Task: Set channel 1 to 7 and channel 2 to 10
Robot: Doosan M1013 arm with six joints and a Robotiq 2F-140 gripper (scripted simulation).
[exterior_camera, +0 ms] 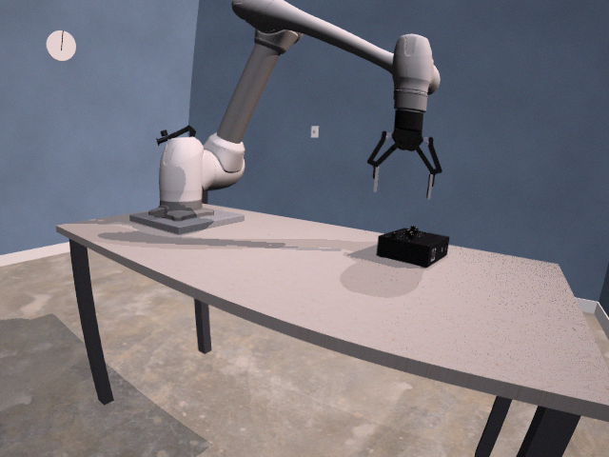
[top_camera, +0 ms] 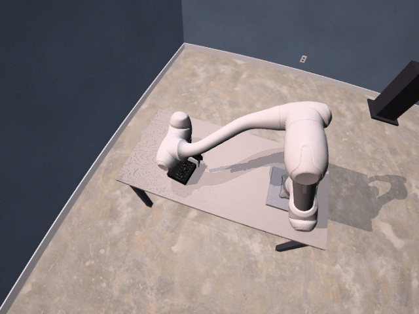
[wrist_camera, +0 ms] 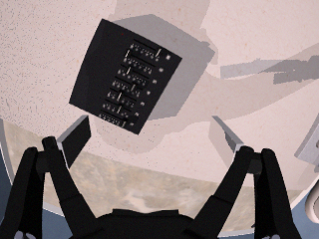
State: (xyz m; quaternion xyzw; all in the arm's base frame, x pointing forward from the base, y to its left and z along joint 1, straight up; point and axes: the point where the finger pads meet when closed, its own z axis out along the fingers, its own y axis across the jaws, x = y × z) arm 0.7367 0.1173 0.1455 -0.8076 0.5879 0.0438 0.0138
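Now: hand 30 mm short of the fader, 60 mm to the right of it and 100 mm above it.
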